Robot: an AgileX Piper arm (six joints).
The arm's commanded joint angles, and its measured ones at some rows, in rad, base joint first. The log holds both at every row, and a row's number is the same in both.
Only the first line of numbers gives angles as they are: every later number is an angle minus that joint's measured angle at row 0.
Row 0, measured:
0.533, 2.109, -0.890, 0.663, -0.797, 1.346
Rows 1 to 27, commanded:
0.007, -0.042, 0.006, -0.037, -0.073, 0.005
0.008, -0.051, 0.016, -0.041, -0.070, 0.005
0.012, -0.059, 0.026, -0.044, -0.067, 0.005
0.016, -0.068, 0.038, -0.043, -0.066, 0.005
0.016, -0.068, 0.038, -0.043, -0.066, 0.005
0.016, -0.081, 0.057, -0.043, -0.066, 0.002
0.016, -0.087, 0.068, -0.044, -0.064, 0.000
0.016, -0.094, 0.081, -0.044, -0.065, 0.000
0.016, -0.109, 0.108, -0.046, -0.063, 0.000
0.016, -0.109, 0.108, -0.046, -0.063, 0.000
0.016, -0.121, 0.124, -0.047, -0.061, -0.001
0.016, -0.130, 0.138, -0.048, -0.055, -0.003
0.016, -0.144, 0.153, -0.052, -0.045, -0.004
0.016, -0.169, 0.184, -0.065, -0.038, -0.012
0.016, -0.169, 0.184, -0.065, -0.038, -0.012
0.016, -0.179, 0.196, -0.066, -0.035, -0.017
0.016, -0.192, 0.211, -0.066, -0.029, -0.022
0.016, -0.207, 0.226, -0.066, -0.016, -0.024
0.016, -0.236, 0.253, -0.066, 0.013, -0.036
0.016, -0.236, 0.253, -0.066, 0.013, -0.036
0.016, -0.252, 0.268, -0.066, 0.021, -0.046
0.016, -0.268, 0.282, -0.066, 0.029, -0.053
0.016, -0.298, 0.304, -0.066, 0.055, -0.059
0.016, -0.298, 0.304, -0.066, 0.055, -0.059
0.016, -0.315, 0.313, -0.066, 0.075, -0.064
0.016, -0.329, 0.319, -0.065, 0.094, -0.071
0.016, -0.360, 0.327, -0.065, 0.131, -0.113
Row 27, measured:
0.014, -0.313, 0.317, -0.055, 0.081, -0.058
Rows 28 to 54, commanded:
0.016, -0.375, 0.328, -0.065, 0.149, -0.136
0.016, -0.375, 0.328, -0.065, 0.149, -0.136
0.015, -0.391, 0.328, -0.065, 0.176, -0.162
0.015, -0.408, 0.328, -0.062, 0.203, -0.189
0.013, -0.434, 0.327, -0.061, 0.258, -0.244
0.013, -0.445, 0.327, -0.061, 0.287, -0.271
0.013, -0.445, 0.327, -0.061, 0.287, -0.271
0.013, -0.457, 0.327, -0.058, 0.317, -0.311
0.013, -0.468, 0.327, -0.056, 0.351, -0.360
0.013, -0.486, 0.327, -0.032, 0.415, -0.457
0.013, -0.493, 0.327, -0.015, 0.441, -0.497
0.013, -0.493, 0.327, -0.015, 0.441, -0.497
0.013, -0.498, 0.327, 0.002, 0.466, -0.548
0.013, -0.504, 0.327, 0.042, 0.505, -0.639
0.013, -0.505, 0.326, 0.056, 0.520, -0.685
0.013, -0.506, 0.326, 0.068, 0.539, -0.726
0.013, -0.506, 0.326, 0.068, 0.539, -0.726
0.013, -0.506, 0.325, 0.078, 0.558, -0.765
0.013, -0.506, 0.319, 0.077, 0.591, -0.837
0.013, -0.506, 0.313, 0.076, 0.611, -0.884
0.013, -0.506, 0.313, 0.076, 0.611, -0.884
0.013, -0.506, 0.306, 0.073, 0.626, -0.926
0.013, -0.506, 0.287, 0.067, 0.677, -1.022
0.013, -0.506, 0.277, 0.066, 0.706, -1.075
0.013, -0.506, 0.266, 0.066, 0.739, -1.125
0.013, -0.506, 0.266, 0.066, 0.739, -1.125
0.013, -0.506, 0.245, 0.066, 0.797, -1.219
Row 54, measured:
0.014, -0.497, 0.273, 0.074, 0.710, -1.073
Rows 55 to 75, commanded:
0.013, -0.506, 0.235, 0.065, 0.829, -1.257
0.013, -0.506, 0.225, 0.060, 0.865, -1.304
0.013, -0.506, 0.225, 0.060, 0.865, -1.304
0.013, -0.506, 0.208, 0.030, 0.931, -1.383
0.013, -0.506, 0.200, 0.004, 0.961, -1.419
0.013, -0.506, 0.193, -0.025, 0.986, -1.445
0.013, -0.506, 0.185, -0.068, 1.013, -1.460
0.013, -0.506, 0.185, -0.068, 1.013, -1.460
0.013, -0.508, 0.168, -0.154, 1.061, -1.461
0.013, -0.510, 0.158, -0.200, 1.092, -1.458
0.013, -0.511, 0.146, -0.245, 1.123, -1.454
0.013, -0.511, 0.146, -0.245, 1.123, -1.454
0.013, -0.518, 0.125, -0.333, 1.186, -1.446
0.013, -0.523, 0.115, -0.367, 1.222, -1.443
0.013, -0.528, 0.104, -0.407, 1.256, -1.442
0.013, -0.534, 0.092, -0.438, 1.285, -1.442
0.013, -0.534, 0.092, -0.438, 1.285, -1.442
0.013, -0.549, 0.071, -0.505, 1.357, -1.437
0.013, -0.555, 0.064, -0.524, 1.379, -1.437
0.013, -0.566, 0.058, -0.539, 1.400, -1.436
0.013, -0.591, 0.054, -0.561, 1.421, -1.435
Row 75, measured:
0.014, -0.556, 0.066, -0.510, 1.363, -1.438
